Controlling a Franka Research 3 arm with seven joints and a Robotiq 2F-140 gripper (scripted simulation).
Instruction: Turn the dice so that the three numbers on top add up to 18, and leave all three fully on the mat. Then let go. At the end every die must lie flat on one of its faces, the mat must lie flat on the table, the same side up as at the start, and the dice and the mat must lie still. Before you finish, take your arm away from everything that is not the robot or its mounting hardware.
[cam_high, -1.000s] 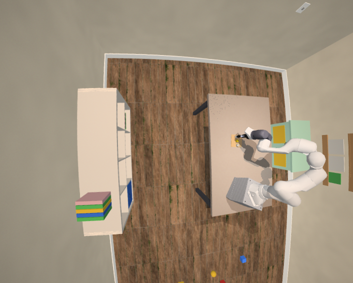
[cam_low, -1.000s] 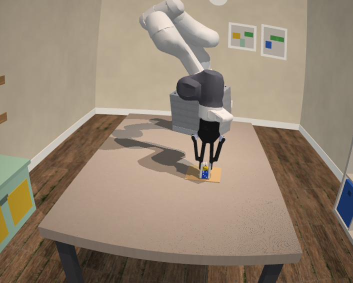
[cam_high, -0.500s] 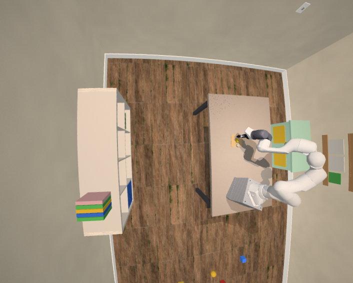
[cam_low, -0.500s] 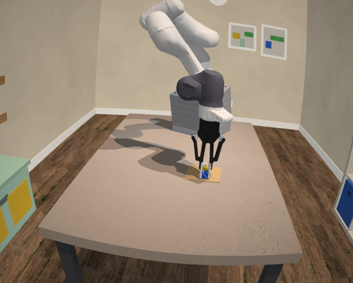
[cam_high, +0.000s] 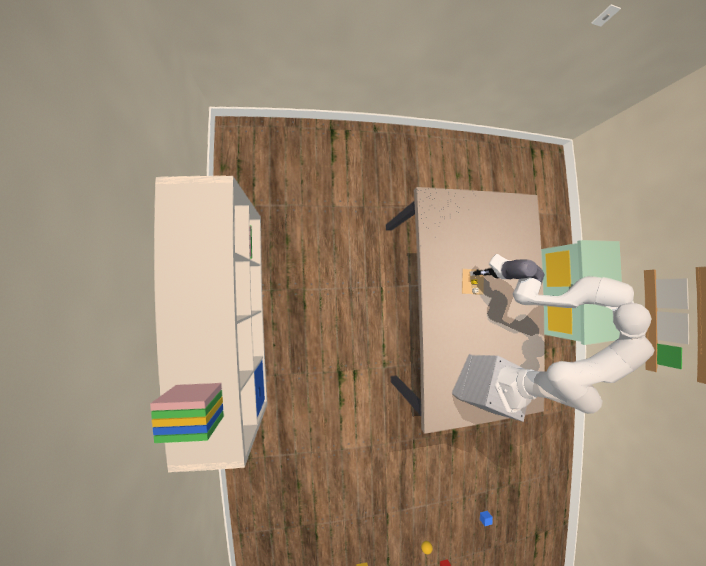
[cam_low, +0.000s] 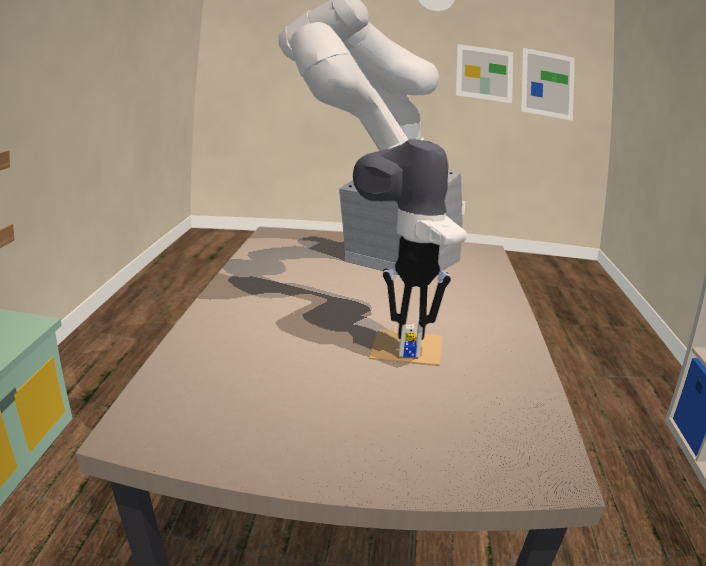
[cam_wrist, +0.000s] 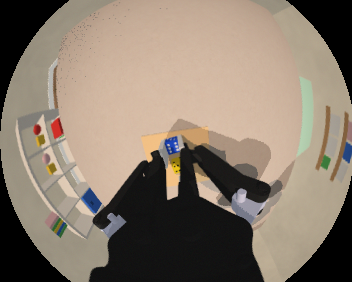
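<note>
My hand is 2 cm above the blue die. The rest, counted from my hand: white die: 10 cm behind, 3 cm below, 1 cm to the left; yellow die: 5 cm behind, 3 cm below, 1 cm to the left; mat: 5 cm behind, 4 cm below, 1 cm to the left.
</note>
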